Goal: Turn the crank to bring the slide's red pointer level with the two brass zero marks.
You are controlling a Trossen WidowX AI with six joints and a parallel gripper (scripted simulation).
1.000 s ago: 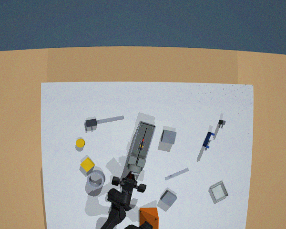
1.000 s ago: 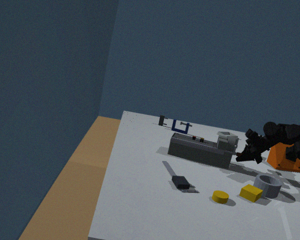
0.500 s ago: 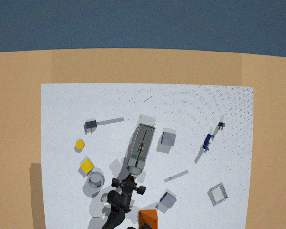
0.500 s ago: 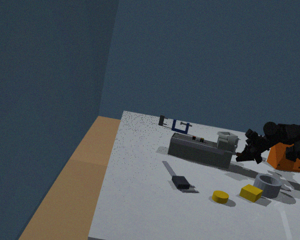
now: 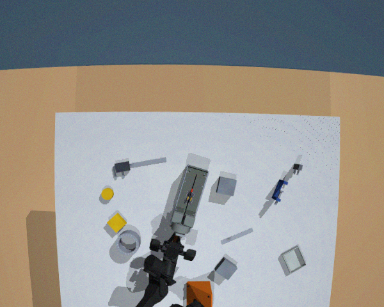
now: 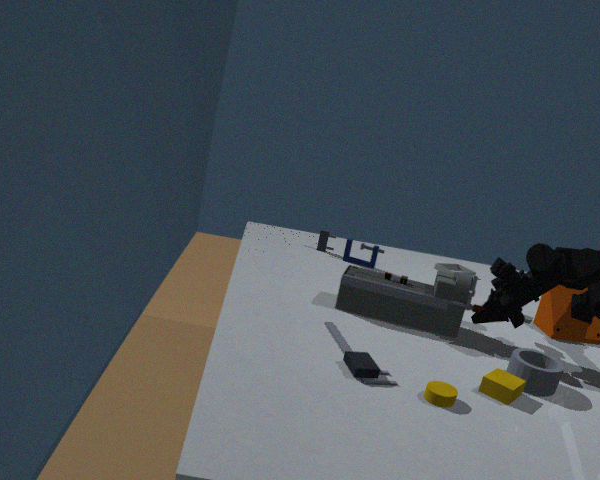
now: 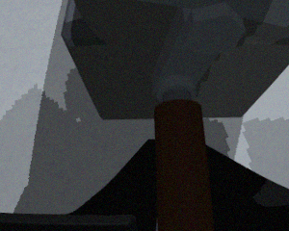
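My gripper tip is 2 cm past the brown crank handle and 3 cm below it. Round my gripper tip: flat grey bar (27 cm to the right, 3 cm below); then red pointer (20 cm ahead, 4 cm to the right, 5 cm above); then yellow block (26 cm to the left, 2 cm below).
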